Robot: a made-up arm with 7 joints. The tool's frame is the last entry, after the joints.
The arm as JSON. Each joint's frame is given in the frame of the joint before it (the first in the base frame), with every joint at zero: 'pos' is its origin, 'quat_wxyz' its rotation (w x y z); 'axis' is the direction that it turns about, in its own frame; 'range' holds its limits. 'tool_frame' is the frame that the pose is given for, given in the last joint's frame.
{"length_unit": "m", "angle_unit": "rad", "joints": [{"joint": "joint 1", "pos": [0.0, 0.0, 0.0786], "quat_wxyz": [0.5, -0.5, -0.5, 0.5], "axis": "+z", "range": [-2.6, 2.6]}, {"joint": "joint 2", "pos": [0.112, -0.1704, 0.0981], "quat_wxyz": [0.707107, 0.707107, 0.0, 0.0], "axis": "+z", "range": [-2.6, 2.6]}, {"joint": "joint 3", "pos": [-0.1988, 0.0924, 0.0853], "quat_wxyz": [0.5, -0.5, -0.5, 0.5], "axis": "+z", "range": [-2.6, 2.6]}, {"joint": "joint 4", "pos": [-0.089, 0.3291, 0.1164], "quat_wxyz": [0.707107, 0.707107, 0.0, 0.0], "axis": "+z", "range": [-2.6, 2.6]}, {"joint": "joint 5", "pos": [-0.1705, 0.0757, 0.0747], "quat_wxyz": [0.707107, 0.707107, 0.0, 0.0], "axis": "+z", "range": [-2.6, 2.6]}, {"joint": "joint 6", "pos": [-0.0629, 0.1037, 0.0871], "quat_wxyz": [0.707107, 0.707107, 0.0, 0.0], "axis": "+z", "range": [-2.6, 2.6]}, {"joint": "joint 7", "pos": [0.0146, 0.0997, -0.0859], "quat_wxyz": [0.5, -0.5, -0.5, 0.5], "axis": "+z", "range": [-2.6, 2.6]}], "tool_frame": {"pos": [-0.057, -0.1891, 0.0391], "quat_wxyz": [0.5, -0.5, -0.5, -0.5]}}
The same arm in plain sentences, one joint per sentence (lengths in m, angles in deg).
The arm has seven revolute joints in a row. What follows holds with every joint at zero, and every direction is one of the base frame's. Joint 1 is mounted 0.0786 m along +z from the base frame's origin and rotates about -x, from -148.97 to 148.97 deg. Joint 2 is mounted 0.0981 m along -x and 0.112 m along +y and 0.1704 m along +z from joint 1 and rotates about +z, from -148.97 to 148.97 deg. Joint 3 is mounted 0.0924 m along -x and 0.1988 m along -y and 0.0853 m along +z from joint 2 and rotates about -y, from -148.97 to 148.97 deg. Joint 4 is mounted 0.089 m along +x and 0.1164 m along -y and 0.3291 m along -z from joint 3 and rotates about +z, from -148.97 to 148.97 deg. Joint 5 is mounted 0.1705 m along +x and 0.0757 m along -y and 0.0747 m along +z from joint 4 and rotates about +y, from -148.97 to 148.97 deg. Joint 6 is mounted 0.0629 m along +x and 0.0871 m along +y and 0.1037 m along +z from joint 5 and rotates about -z, from -148.97 to 148.97 deg. Joint 7 is mounted 0.0146 m along -x and 0.0997 m along +y and 0.0859 m along +z from joint 6 and rotates about +x, from -148.97 to 148.97 deg. The tool frame, which is the frame that the pose is given for, is mounted 0.0391 m along +x and 0.057 m along -y and 0.1891 m along -z from joint 7; its axes are parallel to the base frame's.
